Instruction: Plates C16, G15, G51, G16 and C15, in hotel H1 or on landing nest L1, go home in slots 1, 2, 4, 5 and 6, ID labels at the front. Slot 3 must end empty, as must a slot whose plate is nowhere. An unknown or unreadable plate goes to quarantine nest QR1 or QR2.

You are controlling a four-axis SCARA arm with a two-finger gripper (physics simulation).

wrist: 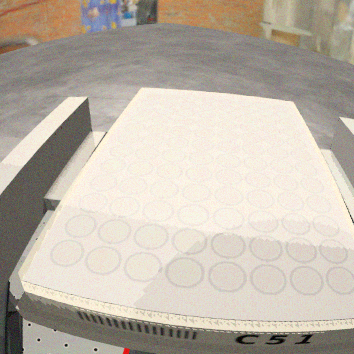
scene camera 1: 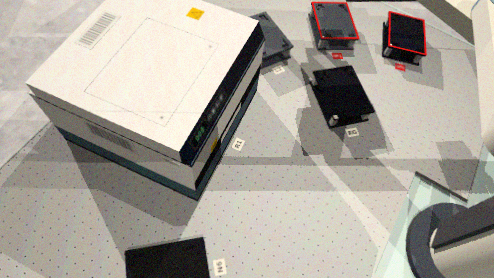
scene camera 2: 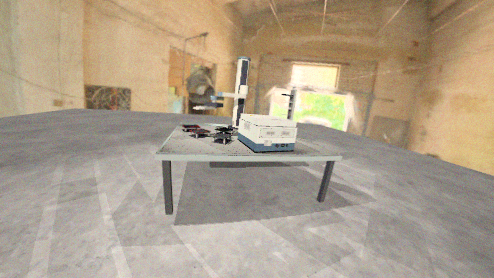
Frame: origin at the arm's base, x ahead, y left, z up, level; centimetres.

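Where they show: gripper, between the fingertips: [wrist: 214,124] [scene camera 2: 200,107]; arm's base, origin of its link: [scene camera 1: 454,254] [scene camera 2: 237,128].
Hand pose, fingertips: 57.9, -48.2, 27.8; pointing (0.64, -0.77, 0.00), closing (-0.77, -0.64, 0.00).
Observation:
Things, the pixels of their top centre, and the offset from my fingertips, as dx, dy, dz. "spot": a spot on its surface instead.
- white lidded plate, centre of its top: [wrist: 214,151] [scene camera 2: 201,107] -1.3, +1.5, -0.1
- QR2, centre of its top: [scene camera 1: 408,30] -22.7, -8.7, -21.0
- Landing nest L1, centre of its top: [scene camera 1: 262,32] [scene camera 2: 222,134] +14.1, +20.2, -21.0
- Hotel H1, a spot on its surface: [scene camera 2: 290,108] spot: -27.6, +104.9, +6.2
- large white machine, centre of its top: [scene camera 1: 150,48] [scene camera 2: 267,117] +22.2, +55.9, -1.9
- label R1, a spot on its surface: [scene camera 1: 238,144] spot: +1.1, +52.8, -26.5
- red edge, a spot on its surface: [wrist: 126,351] spot: +3.0, +5.0, -21.5
My gripper [wrist: 214,124] is shut on a white lidded plate [wrist: 200,200] [scene camera 2: 201,107]. Its front label reads C51, a name not among the listed plates, with a barcode to the left of it. In scene camera 2 it is held high above the table's left part; scene camera 1 does not show the gripper. Red-rimmed quarantine nests QR1 [scene camera 1: 334,21] and QR2 [scene camera 1: 407,34] hold no plate. Landing nest L1 [scene camera 1: 275,42] is partly hidden by the white machine; its visible part bears no plate. Hotel H1 [scene camera 2: 291,107] stands behind the machine; its slots are too small to read.
The large white machine [scene camera 1: 145,65] [scene camera 2: 267,132] stands beside label R1 [scene camera 1: 238,144]. A black nest [scene camera 1: 342,95] stands in front of QR1. Another black nest [scene camera 1: 167,260], labelled N6, is at the bottom edge. The arm's column [scene camera 2: 242,85] rises behind the table. A red edge [wrist: 126,351] shows below the held plate.

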